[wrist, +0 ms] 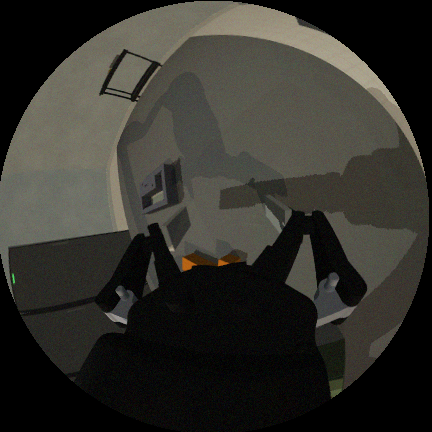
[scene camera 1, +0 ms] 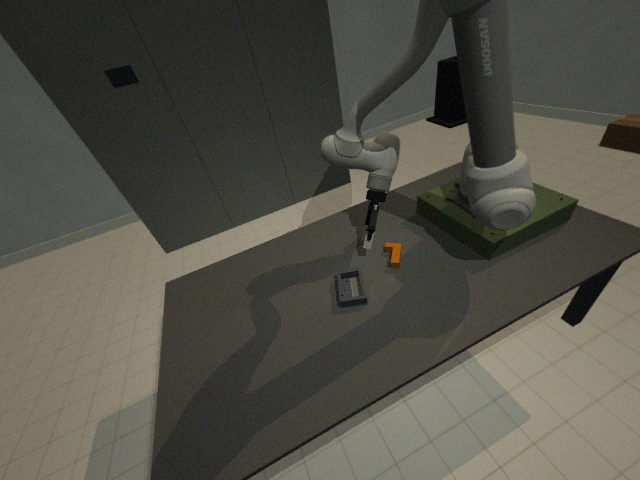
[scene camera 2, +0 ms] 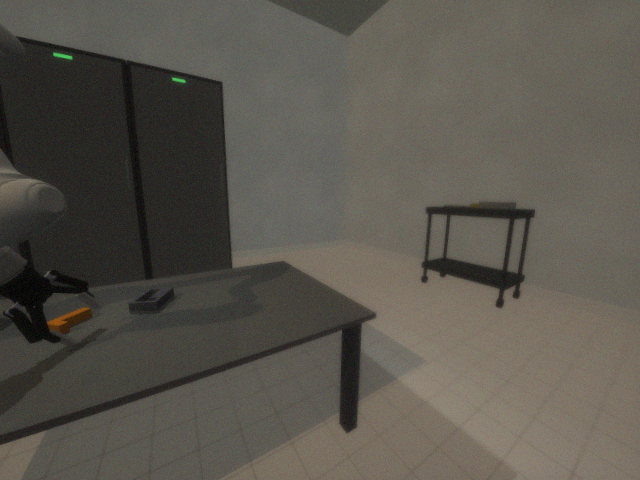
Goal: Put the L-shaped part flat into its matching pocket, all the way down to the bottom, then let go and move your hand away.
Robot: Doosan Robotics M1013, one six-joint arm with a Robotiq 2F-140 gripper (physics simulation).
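Frame: origin at the arm's base, x ahead, y left, z up, level; centimetres.
Where they show: gripper, fingertip midpoint: (wrist: pixel 225 210) (scene camera 1: pixel 365 244) (scene camera 2: pixel 87 324).
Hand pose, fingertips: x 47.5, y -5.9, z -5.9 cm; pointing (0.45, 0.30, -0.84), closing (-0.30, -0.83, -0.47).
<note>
Things, the pixels of their centre, and the offset from my fingertips. Level surfaces: height alone.
- orange L-shaped part, body centre: (wrist: pixel 207 264) (scene camera 1: pixel 392 255) (scene camera 2: pixel 73 320) dx -6.6, dy +9.2, dz -1.6 cm
- grey block with the pocket, body centre: (wrist: pixel 155 191) (scene camera 1: pixel 351 287) (scene camera 2: pixel 153 299) dx +14.0, dy +16.6, dz -1.3 cm
- dark table, surface height: dz -3.1 cm
The orange L-shaped part (scene camera 1: pixel 395 255) (scene camera 2: pixel 77 315) (wrist: pixel 196 262) lies flat on the table, outside its pocket; in the wrist view my gripper's body hides much of it. The grey block with the pocket (scene camera 1: pixel 343 292) (scene camera 2: pixel 140 305) (wrist: pixel 171 186) lies apart from it, pocket facing up. My gripper (scene camera 1: pixel 368 241) (scene camera 2: pixel 80 319) (wrist: pixel 225 210) points down with its fingers wide apart and nothing held between them. In scene camera 1 the fingertips are just left of the part, low over the table. In scene camera 2 they appear on either side of it.
The dark table (scene camera 1: pixel 206 304) (scene camera 2: pixel 310 304) carries the green base plate (scene camera 1: pixel 462 231) under the arm's foot. Tall dark cabinets (scene camera 1: pixel 206 103) (scene camera 2: pixel 180 170) stand beyond the table. A black cart (scene camera 2: pixel 478 211) stands far off by the wall.
</note>
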